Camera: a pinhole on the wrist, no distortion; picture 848 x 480 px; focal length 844.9 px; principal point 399.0 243.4 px. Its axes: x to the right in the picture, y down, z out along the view. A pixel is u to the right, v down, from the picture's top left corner.
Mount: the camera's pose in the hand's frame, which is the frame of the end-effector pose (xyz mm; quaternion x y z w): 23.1 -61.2 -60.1 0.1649 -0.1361 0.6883 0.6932
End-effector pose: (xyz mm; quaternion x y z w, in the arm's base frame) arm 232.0 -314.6 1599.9 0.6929 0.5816 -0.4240 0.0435
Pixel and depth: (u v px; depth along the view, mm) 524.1 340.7 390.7
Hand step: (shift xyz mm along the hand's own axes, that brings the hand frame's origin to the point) -6.0 -171.2 320.8
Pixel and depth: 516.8 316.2 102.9
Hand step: 18.4 -91.0 39.7
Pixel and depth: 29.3 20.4 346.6
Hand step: 125.4 -343.1 188.0
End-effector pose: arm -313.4 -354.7 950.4 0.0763 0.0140 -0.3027 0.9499
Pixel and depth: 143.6 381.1 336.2
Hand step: -20.3 -293.6 205.4
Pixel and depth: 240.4 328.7 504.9
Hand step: -9.9 -357.5 361.3
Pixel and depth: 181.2 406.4 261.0
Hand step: -18.2 -231.0 151.1
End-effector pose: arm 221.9 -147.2 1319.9 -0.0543 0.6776 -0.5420 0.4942
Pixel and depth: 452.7 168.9 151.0
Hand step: 42.3 -115.3 80.5
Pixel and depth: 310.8 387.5 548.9
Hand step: -50.3 -341.8 418.7
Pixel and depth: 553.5 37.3 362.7
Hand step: 126.4 -151.6 293.4
